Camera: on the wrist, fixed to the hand. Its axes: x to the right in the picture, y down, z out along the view.
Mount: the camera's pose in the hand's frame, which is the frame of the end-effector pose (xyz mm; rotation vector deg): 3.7 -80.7 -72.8 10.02 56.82 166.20
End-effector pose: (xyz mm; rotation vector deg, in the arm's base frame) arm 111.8 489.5 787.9 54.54 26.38 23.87
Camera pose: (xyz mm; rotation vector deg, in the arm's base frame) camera 86.1 498.9 682.6 -32.12 20.96 -145.81
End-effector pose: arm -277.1 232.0 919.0 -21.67 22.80 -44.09
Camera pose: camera -357.0 162.8 893.3 51.66 66.69 113.55
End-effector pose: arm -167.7 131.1 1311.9 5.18 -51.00 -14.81
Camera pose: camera -123.8 50.1 1254.1 -47.88 34.46 134.46
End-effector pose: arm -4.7 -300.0 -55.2 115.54 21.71 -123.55
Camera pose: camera 41.0 -201.4 -57.2 50.56 -85.81 34.84
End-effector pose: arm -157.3 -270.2 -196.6 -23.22 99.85 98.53
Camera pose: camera -125.8 -347.6 -266.2 -52.42 -38.08 -29.54
